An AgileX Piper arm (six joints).
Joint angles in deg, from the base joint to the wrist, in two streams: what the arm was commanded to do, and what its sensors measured. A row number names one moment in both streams.
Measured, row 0:
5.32 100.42 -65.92 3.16 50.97 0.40
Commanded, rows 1 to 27:
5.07 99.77 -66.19 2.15 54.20 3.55
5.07 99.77 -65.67 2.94 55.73 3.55
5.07 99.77 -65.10 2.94 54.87 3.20
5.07 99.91 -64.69 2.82 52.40 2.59
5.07 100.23 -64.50 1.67 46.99 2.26
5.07 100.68 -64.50 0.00 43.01 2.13
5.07 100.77 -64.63 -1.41 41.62 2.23
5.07 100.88 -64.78 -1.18 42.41 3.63
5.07 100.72 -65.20 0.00 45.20 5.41
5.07 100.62 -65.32 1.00 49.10 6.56
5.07 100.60 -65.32 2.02 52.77 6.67
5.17 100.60 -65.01 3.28 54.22 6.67
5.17 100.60 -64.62 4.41 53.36 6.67
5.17 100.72 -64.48 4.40 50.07 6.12
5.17 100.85 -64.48 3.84 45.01 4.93
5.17 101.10 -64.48 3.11 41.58 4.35
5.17 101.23 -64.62 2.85 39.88 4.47
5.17 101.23 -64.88 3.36 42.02 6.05
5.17 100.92 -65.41 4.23 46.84 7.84
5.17 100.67 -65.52 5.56 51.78 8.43
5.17 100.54 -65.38 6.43 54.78 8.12
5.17 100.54 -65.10 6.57 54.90 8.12
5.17 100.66 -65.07 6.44 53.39 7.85
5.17 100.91 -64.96 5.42 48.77 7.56
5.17 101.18 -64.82 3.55 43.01 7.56
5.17 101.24 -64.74 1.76 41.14 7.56
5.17 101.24 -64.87 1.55 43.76 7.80
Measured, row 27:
5.34 101.41 -64.52 4.38 50.97 7.28
